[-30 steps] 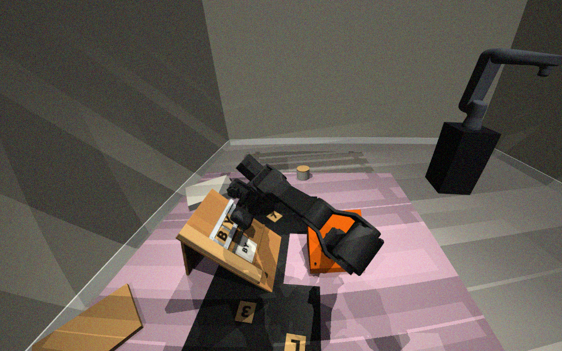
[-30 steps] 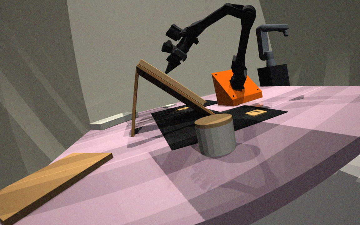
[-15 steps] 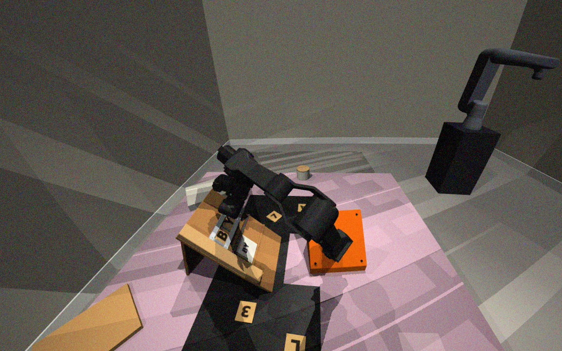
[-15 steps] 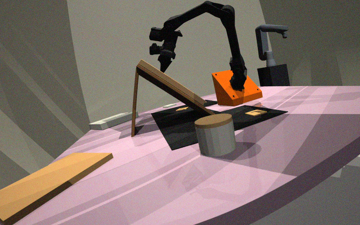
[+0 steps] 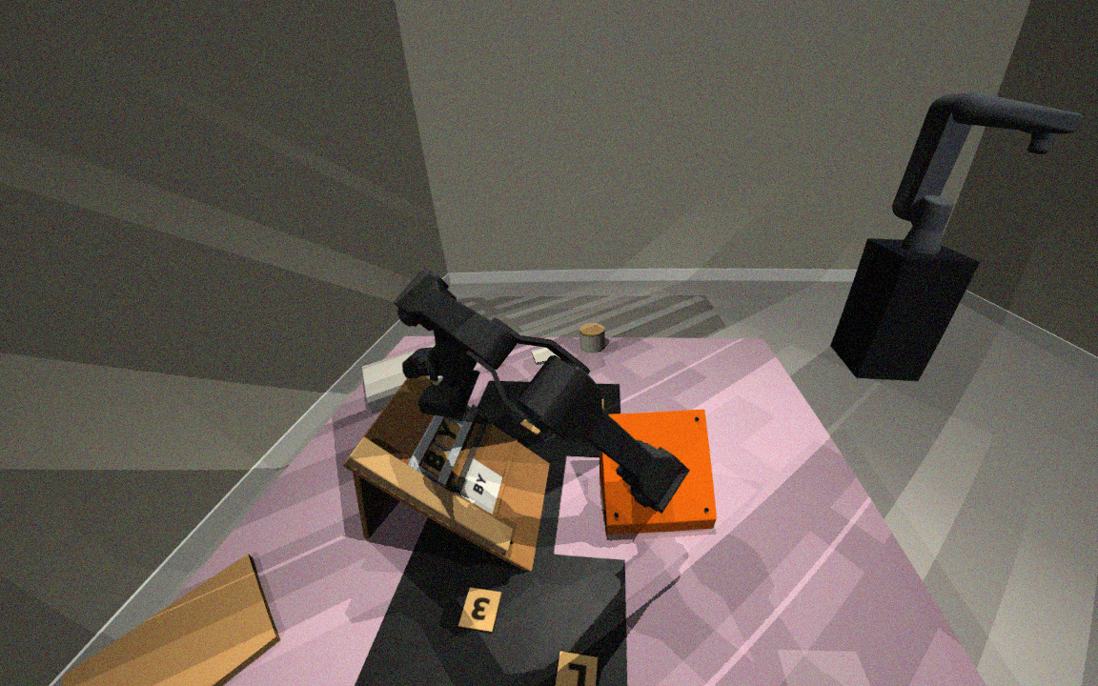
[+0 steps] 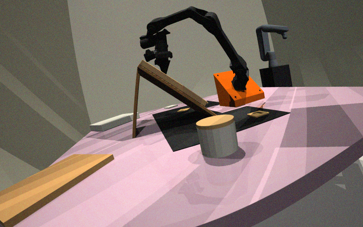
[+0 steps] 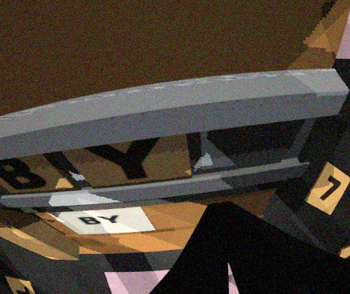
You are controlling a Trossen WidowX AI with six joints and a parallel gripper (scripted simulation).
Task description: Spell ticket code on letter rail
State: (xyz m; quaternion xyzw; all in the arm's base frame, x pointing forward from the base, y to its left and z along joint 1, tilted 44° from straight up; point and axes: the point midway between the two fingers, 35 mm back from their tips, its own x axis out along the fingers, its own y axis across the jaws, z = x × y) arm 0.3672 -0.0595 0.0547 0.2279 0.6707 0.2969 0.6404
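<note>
Now: the y tile 2 cm ahead of my gripper tip, 4 cm to the left of it and 2 cm below it. The rest, counted from my gripper tip: black mat: 15 cm behind, 2 cm to the left, 20 cm below; b tile: 1 cm ahead, 10 cm to the left, 2 cm below; white ticket: 5 cm behind, 8 cm to the left, 10 cm below.
</note>
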